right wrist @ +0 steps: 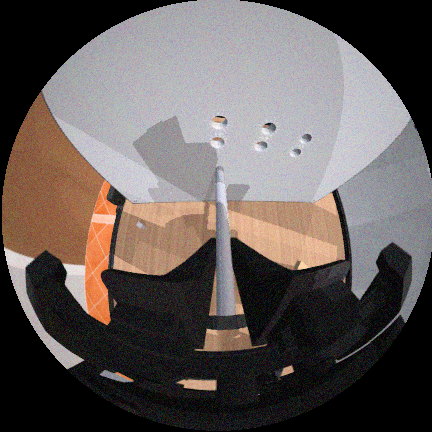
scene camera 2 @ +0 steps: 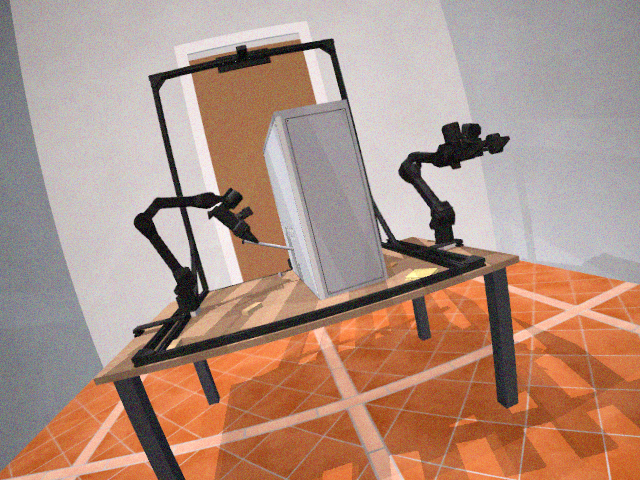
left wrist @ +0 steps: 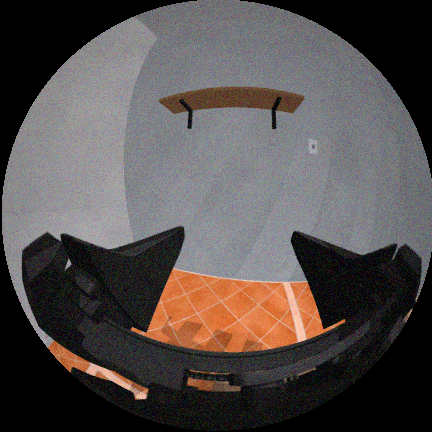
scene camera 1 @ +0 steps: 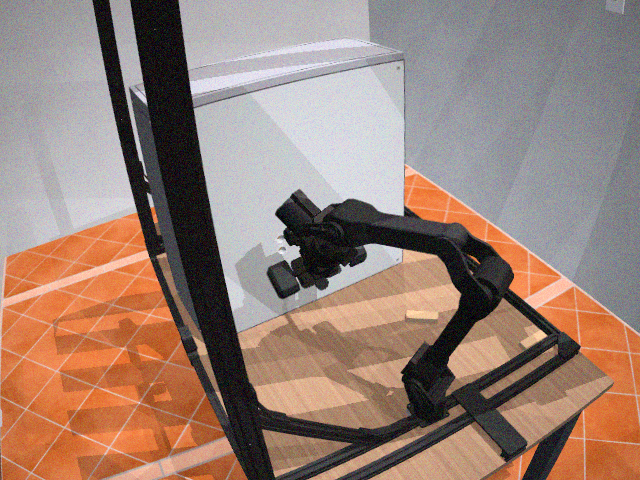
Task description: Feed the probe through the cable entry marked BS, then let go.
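Seen in the pictures: left gripper, fingertip midpoint: (scene camera 2: 498,139) (left wrist: 239,234); right gripper, fingertip midpoint: (right wrist: 222,242) (scene camera 2: 258,242) (scene camera 1: 310,277); left arm's base, origin of the base link: (scene camera 2: 445,242); right arm's base, origin of the base link: (scene camera 2: 189,310) (scene camera 1: 427,410).
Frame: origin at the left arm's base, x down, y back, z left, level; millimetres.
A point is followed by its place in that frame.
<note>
The probe (scene camera 2: 273,245) {x -143, y -622, z -195 mm} (right wrist: 222,215) {x -160, y -650, z -202 mm}, a thin grey rod with a black band near its rear, points at the pale cabinet (scene camera 1: 310,129) {x -421, y -552, z -108 mm} (scene camera 2: 330,196) (right wrist: 280,75) {x -258, y -552, z -150 mm}. My right gripper (scene camera 2: 253,240) {x -167, y -675, z -205 mm} (right wrist: 222,242) {x -167, y -675, z -205 mm} is shut on the probe. The probe's whole tip shows in the right wrist view, just below the lower hole (right wrist: 217,143) {x -152, y -542, z -198 mm} of the left pair; whether it touches the panel I cannot tell. The upper hole (right wrist: 219,122) {x -183, y -537, z -198 mm} is above it. Two more pairs lie to the right. The BS marking is not readable. My left gripper (scene camera 2: 501,143) {x -324, y 10, z 350 mm} (left wrist: 239,234) {x -324, y 10, z 350 mm} is open and empty, far from the cabinet.
A black frame (scene camera 1: 175,155) {x -632, y -968, z -492 mm} (scene camera 2: 168,139) {x -710, y -948, z -481 mm} rises around the table. A small wooden block (scene camera 1: 422,315) {x 4, y -763, z 32 mm} (scene camera 2: 252,308) {x 7, y -760, z 48 mm} lies on the table on the probe's side of the cabinet. A yellow sheet (scene camera 2: 421,272) {x 9, y -255, z 220 mm} lies on the other side. A small grey piece (right wrist: 141,225) {x 2, y -613, z -371 mm} lies near the panel.
</note>
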